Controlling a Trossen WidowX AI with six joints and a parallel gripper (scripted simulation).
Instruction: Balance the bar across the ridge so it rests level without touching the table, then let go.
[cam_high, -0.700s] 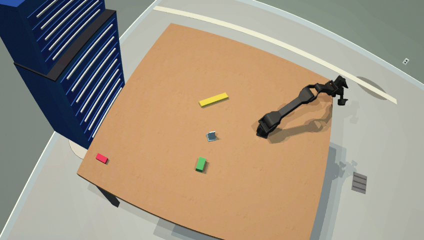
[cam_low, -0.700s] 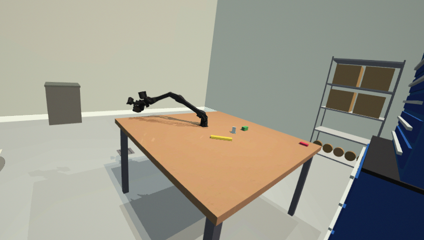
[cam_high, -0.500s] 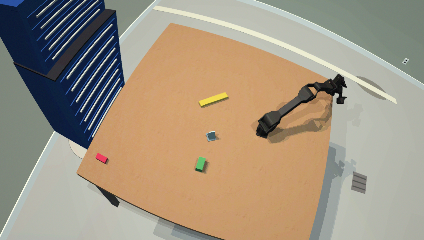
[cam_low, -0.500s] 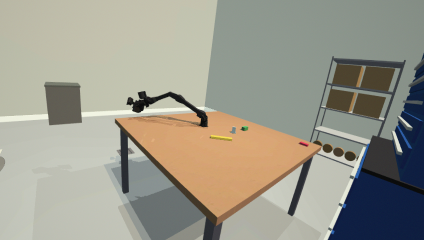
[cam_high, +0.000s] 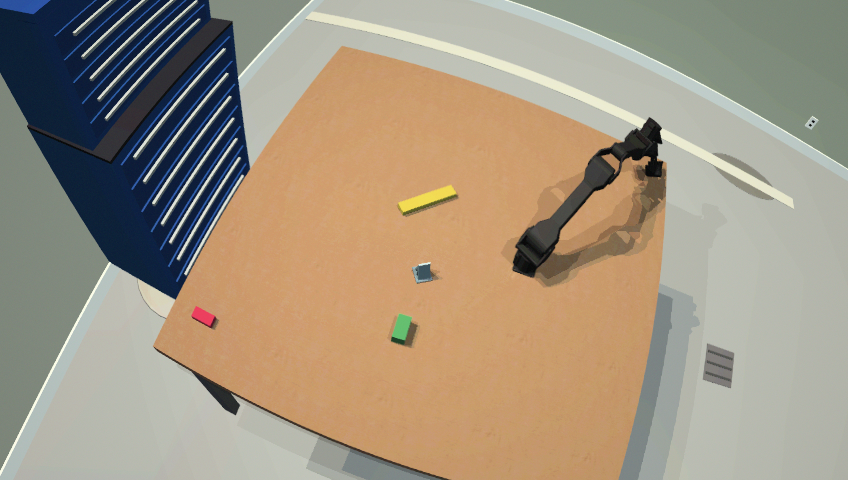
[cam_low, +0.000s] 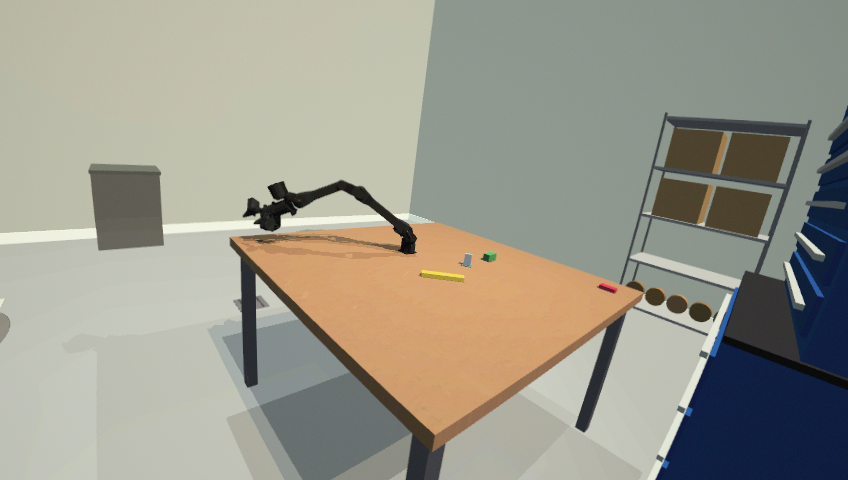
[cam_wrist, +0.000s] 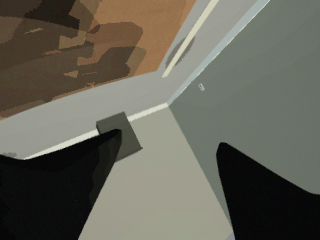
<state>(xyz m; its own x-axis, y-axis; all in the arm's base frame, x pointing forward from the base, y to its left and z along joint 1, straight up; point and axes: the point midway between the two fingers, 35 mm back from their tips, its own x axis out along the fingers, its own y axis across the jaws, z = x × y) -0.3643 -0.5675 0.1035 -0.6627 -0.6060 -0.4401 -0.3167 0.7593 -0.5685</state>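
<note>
My gripper tip is 70 cm short of the yellow bar, 50 cm to the right of it and 8 cm above it. From my gripper tip the other things lie so: red block: 113 cm ahead, 109 cm to the left, 8 cm below; green block: 90 cm to the left, 63 cm ahead, 7 cm below.
</note>
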